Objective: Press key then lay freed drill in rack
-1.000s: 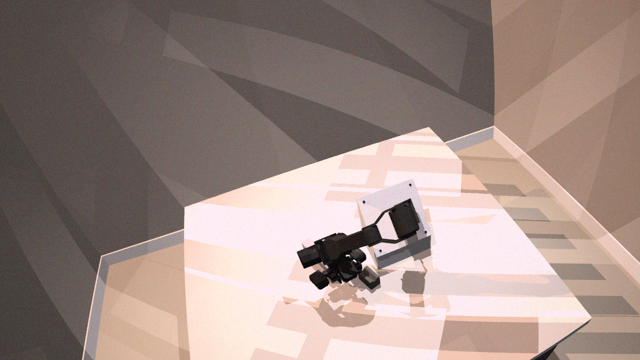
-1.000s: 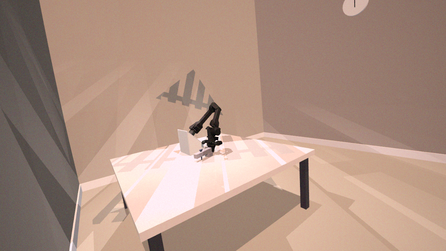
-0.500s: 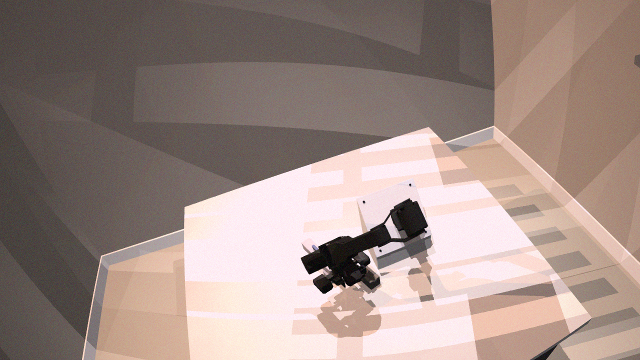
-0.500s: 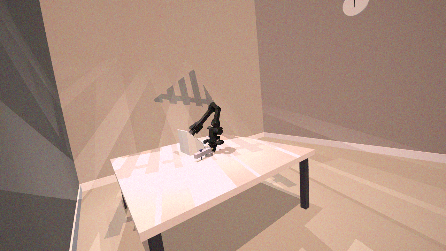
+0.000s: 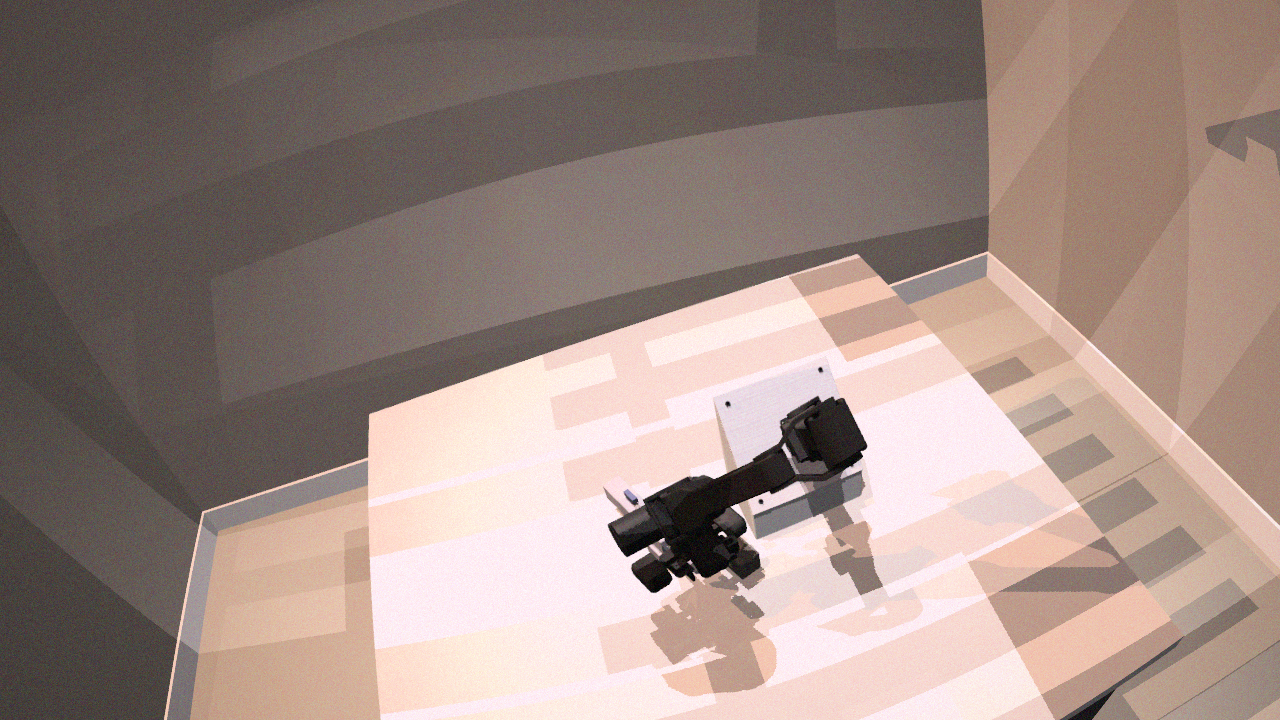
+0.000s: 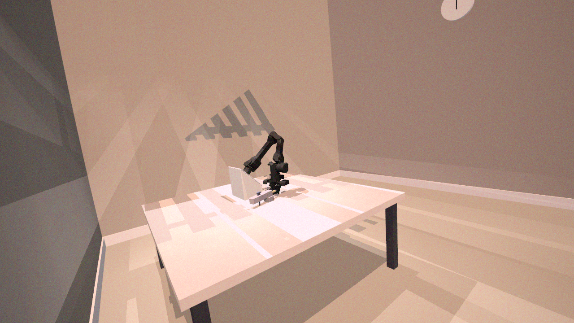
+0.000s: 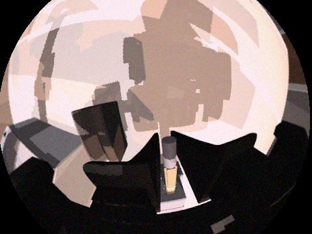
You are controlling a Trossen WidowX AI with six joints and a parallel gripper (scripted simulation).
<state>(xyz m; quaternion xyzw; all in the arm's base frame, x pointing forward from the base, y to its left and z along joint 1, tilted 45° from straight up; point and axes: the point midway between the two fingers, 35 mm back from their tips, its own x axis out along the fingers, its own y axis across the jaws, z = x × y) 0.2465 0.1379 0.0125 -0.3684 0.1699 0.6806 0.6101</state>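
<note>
Right now the drill is 20 mm ahead of my gripper tip, 50 mm to the right of it and 30 mm above it. The rest, counted from my gripper tip: blue key 50 mm ahead, 170 mm to the right, 30 mm above; then grey sleeve fixture 40 mm ahead, 150 mm to the right, 20 mm above.
</note>
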